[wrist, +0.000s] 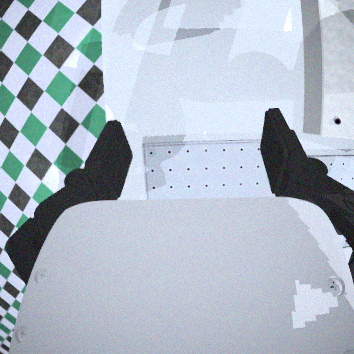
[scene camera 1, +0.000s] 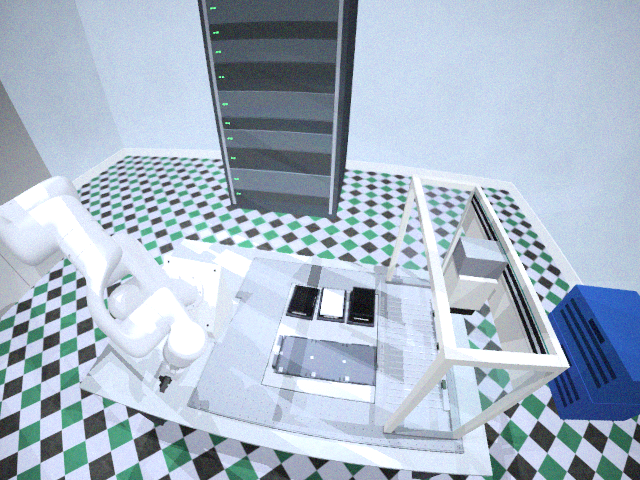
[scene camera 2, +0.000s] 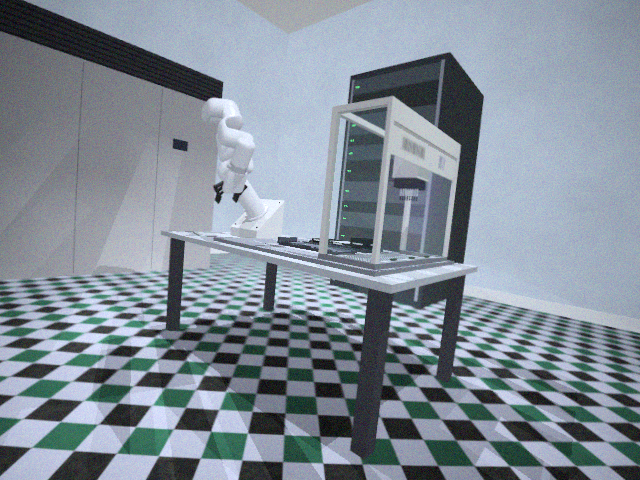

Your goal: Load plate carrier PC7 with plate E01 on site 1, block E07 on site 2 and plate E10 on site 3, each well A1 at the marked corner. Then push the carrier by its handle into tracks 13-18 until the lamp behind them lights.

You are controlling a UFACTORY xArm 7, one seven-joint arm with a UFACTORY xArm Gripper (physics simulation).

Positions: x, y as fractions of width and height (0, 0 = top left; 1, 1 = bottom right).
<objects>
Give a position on a perforated plate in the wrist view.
At 0.63, 0.48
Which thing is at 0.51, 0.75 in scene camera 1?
A grey carrier.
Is the gripper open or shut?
Open.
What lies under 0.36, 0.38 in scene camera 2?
The gripper.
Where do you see a perforated plate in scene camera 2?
At 0.39, 0.51
</objects>
